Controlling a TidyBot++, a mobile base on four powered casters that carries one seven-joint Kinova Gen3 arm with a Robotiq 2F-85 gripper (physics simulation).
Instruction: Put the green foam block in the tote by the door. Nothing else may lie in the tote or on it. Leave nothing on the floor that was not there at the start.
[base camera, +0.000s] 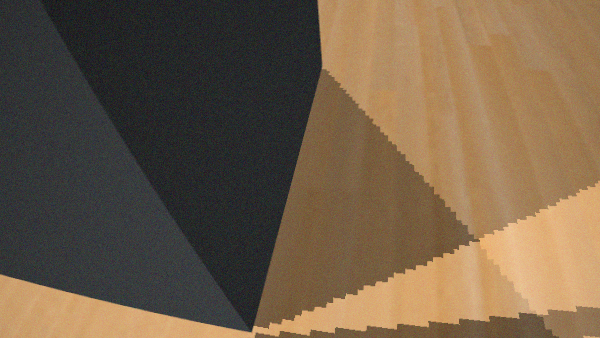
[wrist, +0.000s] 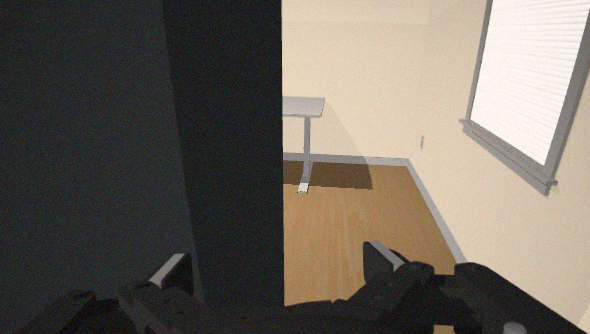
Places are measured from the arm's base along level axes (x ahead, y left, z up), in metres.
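Where they show: gripper, fingertip midpoint: (wrist: 279, 266).
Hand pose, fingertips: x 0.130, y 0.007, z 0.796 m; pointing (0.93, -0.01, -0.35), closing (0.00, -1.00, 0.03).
After its pixels a point has its place.
My gripper (wrist: 279, 266) @[y 0.007, x 0.130, z 0.796 m] is open, its two fingers wide apart at the bottom of the wrist view, with no object between them. Past the left finger stands a tall dark face of a cabinet-like block. The green foam block, the tote and the door do not show in the base camera view or the wrist view.
A large dark cabinet-like block (base camera: 190, 125) @[y 0.063, x 0.260, z -0.174 m] (wrist: 230, 150) @[y 0.051, x 0.319, z 0.790 m] stands close at the left. A light table (wrist: 304, 106) @[y -0.305, x 2.710, z 0.323 m] stands on a metal leg by the far wall. A window (wrist: 530, 75) @[y -1.116, x 1.237, z 0.778 m] with blinds is on the right wall. Shadows cross the wooden floor (base camera: 450, 125) @[y -0.193, x 0.484, z -0.397 m] (wrist: 340, 230) @[y -0.485, x 1.859, z -0.397 m].
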